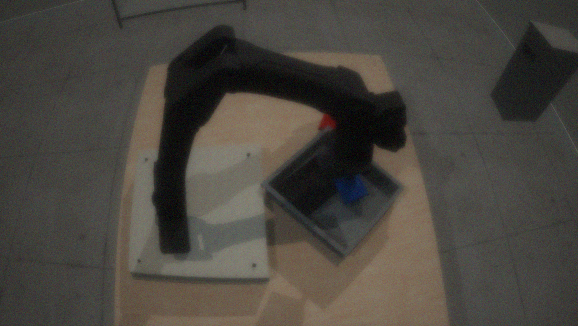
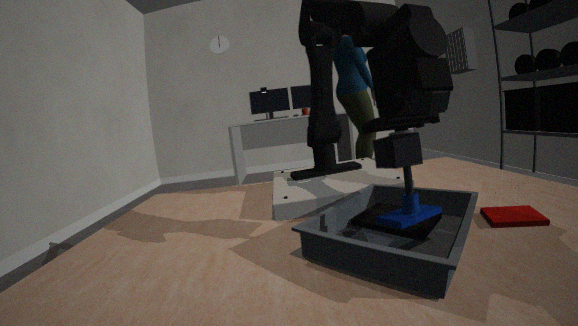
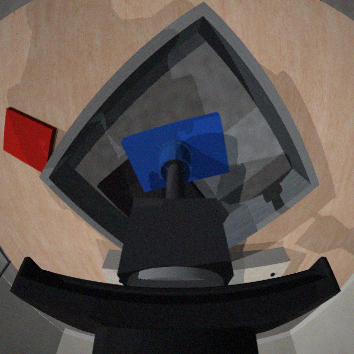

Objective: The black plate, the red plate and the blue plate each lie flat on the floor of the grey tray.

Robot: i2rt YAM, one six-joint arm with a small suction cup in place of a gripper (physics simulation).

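Frame: origin at the arm's base, x ahead, y left, z up, level; centimetres.
Seen in the pictures: hand, tool point: (image 1: 349,183) (image 2: 411,218) (image 3: 174,148); arm's base, link origin: (image 1: 172,211) (image 2: 326,171).
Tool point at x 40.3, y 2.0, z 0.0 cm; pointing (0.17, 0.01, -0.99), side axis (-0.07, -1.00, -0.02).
Pixels of each thing's top centre, then the offset from my tool point to it.
- blue plate, top centre: (image 3: 177,158) (image 2: 409,208) (image 1: 349,181) dz +1.6, dx -0.4, dy -0.2 cm
- grey tray, top centre: (image 3: 181,181) (image 2: 399,209) (image 1: 337,186) dz +0.5, dx -3.1, dy -0.4 cm
- black plate, top centre: (image 3: 160,205) (image 2: 397,216) (image 1: 310,185) dz -3.1, dx -8.3, dy +2.5 cm
- red plate, top centre: (image 3: 23,140) (image 2: 512,213) (image 1: 337,117) dz -3.5, dx +2.6, dy +21.5 cm
The blue plate (image 1: 352,189) (image 2: 390,219) (image 3: 207,150) hangs from my suction cup (image 2: 410,204) (image 3: 175,161), inside the outline of the grey tray (image 1: 305,223) (image 2: 375,261) (image 3: 204,11) and above its floor. It looks roughly level. My gripper is shut on it. The black plate (image 1: 302,190) (image 2: 364,219) (image 3: 116,189) is inside the tray, partly hidden by the blue plate and the arm; I cannot tell if it lies fully flat. The red plate (image 1: 327,121) (image 2: 515,216) (image 3: 29,140) lies flat on the table outside the tray, close to its rim.
The pale base board (image 1: 225,195) (image 2: 295,200) under the arm stands beside the tray. The arm's shadow falls across the board. A person (image 2: 352,75), a desk with monitors (image 2: 270,101) and a shelf rack (image 2: 501,115) stand in the background.
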